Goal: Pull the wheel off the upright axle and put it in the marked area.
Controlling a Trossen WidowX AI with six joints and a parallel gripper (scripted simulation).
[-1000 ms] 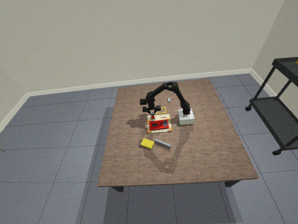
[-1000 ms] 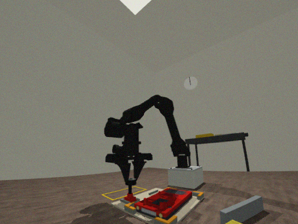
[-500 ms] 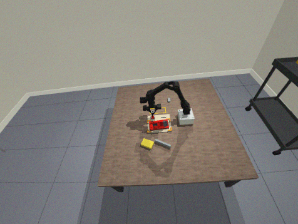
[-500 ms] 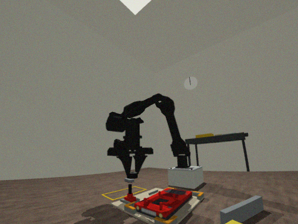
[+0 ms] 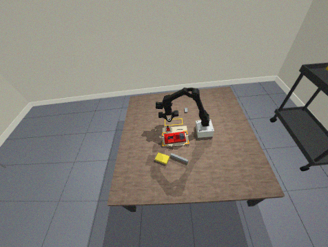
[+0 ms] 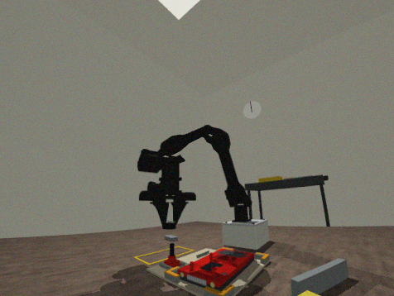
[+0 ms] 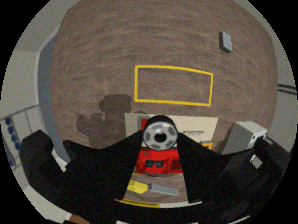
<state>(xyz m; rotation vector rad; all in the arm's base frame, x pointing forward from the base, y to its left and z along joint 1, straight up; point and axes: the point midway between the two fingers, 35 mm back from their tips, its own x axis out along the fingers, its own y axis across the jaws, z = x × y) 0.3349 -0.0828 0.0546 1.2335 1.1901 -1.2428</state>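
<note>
The upright axle is 2 cm ahead of my gripper tip, 4 cm to the left of it and 7 cm below it. Also, from my gripper tip: yellow block 10 cm ahead, 36 cm to the left, 9 cm below; then grey block 19 cm behind, 21 cm to the right, 10 cm below; then black wheel right at my gripper tip.
</note>
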